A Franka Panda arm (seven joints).
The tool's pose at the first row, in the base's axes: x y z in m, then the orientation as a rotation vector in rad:
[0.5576, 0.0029, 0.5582, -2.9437, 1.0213, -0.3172]
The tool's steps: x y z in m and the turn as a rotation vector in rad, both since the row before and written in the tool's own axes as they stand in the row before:
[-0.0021, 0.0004, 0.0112, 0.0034, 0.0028, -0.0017]
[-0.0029, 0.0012, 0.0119, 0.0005, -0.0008, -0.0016]
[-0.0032, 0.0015, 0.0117, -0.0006, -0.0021, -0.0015]
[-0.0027, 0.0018, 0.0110, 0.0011, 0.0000, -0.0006]
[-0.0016, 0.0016, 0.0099, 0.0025, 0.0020, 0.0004]
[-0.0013, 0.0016, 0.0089, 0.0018, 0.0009, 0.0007]
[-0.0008, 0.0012, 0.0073, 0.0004, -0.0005, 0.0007]
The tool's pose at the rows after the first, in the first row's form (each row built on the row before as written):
[0.5579, 0.0032, 0.5468, -2.9421, 1.0176, -0.3229]
[0.5573, 0.0034, 0.5345, -2.9425, 1.0150, -0.3219]
[0.5562, 0.0035, 0.5223, -2.9436, 1.0129, -0.3185]
[0.5552, 0.0031, 0.5109, -2.9430, 1.0115, -0.3190]
[0.5549, 0.0023, 0.5008, -2.9408, 1.0112, -0.3230]
[0.5547, 0.0014, 0.4917, -2.9389, 1.0115, -0.3251]
[0.5548, 0.0006, 0.4843, -2.9381, 1.0123, -0.3245]

